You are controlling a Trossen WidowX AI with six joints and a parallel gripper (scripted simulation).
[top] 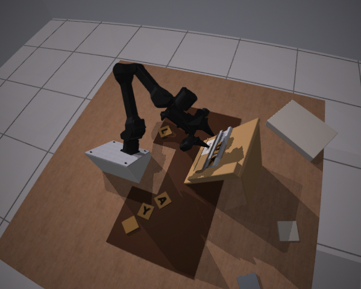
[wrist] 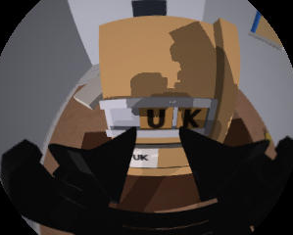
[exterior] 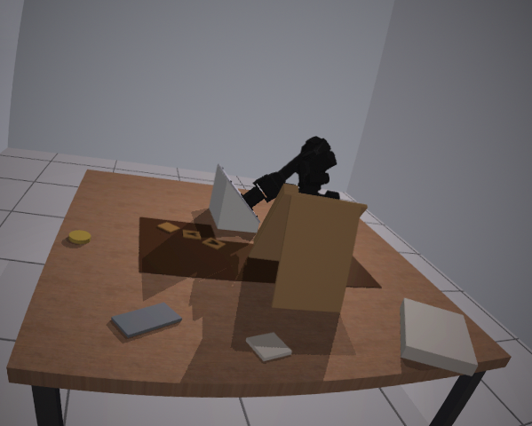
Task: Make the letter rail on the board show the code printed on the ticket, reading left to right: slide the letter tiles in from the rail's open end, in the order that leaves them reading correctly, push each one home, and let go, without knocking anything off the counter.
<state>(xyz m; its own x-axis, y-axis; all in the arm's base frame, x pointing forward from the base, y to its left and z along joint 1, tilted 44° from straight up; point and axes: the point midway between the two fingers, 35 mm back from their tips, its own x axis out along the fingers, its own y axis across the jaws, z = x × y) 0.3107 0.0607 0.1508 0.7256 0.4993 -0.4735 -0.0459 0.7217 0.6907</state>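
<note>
Now: the white ticket 11 cm below my gripper tip, 3 cm to the left of it and 2 cm behind it. Round my gripper tip: dark brown mat (18 cm below, 12 cm to the right, 12 cm behind); small white pad (41 cm ahead, 18 cm below, 15 cm to the right); blank tile (42 cm to the right, 18 cm below, 18 cm behind).
</note>
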